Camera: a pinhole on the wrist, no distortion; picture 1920 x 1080 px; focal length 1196.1 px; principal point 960.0 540.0 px. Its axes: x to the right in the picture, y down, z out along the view. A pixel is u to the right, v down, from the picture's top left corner.
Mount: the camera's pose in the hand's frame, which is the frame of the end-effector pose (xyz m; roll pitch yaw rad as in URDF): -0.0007 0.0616 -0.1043 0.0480 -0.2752 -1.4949
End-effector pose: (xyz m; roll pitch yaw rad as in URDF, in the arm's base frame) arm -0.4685 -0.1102 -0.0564 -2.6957 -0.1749 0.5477
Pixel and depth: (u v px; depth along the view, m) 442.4 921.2 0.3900
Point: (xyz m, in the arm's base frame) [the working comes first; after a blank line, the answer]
In the camera's frame: -0.1688 0.1243 0.3900

-0.2379 -0.2111 -0.3904
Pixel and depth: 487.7 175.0 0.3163
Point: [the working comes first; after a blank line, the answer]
In the camera's frame: -0.1249 -0.0965 0.3163

-0.4529 -0.2911 -0.3312
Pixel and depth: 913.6 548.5 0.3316
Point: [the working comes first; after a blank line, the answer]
In the camera's frame: -0.0129 0.0024 0.3316

-0.4192 -0.1455 -0.3168
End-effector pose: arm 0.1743 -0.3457 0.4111 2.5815 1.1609 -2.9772
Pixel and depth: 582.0 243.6 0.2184
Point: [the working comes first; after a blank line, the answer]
In the camera's frame: -0.0690 -0.0541 0.2184

0.1486 -0.1488 0.4894
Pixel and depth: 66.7 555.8 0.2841
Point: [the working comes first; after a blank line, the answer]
In the camera's frame: -0.2122 0.0038 0.2841

0.0510 -0.0130 0.4750
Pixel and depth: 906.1 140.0 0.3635
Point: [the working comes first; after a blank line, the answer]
In the camera's frame: -0.0164 -0.1216 0.3635

0.2908 -0.0593 0.5019
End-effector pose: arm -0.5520 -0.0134 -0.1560 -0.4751 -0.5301 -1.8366
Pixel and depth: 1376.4 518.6 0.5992
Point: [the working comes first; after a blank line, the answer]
In the camera's frame: 0.2086 -0.0107 0.5992

-0.2319 0.1738 0.2221
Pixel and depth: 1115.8 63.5 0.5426
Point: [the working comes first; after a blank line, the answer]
In the camera's frame: 0.0707 -0.2162 0.5426

-0.1620 0.2720 -0.0012
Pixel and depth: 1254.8 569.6 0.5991
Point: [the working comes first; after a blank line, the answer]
In the camera's frame: 0.1477 0.0148 0.5991

-0.1969 0.1237 0.1969
